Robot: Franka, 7 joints.
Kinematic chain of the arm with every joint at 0, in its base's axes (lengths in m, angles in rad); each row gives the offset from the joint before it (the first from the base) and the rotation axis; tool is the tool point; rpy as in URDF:
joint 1: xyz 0 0 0.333 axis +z
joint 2: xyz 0 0 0 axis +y
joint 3: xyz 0 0 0.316 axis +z
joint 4: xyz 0.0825 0 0 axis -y
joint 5: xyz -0.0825 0 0.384 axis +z
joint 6: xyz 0 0 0 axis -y
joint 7: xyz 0.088 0 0 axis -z
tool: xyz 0 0 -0.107 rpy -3.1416 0 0
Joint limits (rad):
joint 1: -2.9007..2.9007
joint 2: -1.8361..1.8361
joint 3: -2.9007..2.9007
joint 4: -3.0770..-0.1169
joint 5: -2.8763..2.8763
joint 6: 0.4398..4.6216
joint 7: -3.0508..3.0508
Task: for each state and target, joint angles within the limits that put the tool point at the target. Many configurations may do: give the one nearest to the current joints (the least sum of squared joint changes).
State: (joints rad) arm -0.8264 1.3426 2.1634 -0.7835 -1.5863 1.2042 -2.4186
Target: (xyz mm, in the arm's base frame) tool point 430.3 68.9 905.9
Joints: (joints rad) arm -0.7511 0.8775 2.5475 -1.0764 -1.4552 1.1084 -2.4186
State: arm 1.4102 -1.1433 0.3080 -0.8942 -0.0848 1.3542 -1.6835
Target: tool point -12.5 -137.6 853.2
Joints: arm 1.4894 -1.3277 0.0393 -1.5755 -0.1249 0.9193 -1.6835
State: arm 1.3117 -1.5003 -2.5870 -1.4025 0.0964 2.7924 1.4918
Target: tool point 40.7 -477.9 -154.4
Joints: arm 1.1393 -1.3531 -2.7394 -1.8165 0.1086 2.6955 1.4918
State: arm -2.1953 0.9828 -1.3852 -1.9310 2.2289 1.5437 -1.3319
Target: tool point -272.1 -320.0 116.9
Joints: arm -1.6111 0.7021 -0.8346 -2.4879 1.9807 1.2901 -1.3319
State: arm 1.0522 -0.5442 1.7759 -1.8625 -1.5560 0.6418 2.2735
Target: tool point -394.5 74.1 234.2
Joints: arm 0.9410 -0.9582 2.3717 -2.3696 -1.3530 0.8147 2.2735
